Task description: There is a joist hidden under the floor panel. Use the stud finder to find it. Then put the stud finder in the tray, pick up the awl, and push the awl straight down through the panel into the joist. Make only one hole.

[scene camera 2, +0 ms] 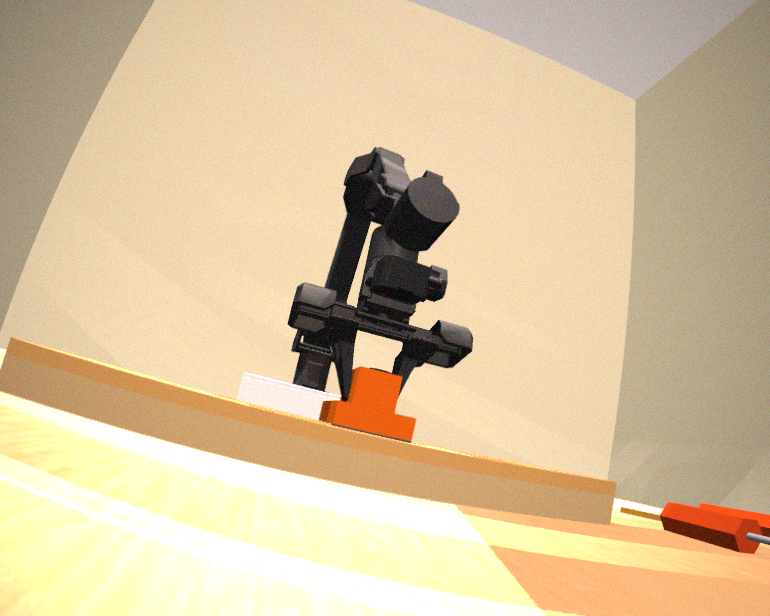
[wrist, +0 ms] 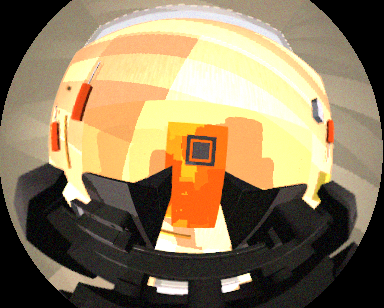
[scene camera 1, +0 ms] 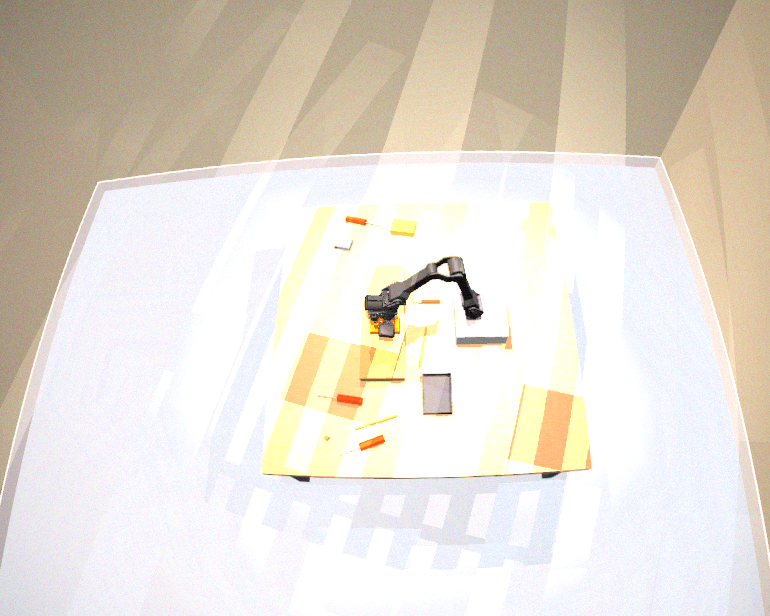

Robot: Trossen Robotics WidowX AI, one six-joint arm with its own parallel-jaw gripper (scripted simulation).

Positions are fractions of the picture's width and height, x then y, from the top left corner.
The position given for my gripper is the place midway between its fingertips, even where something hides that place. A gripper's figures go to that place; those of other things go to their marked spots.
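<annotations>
There's a stud finder (scene camera 2: 0.48, 0.66) that sits 0.41 m from the lens, and then my gripper (scene camera 2: 0.48, 0.66) is 0.46 m from the lens.
</annotations>
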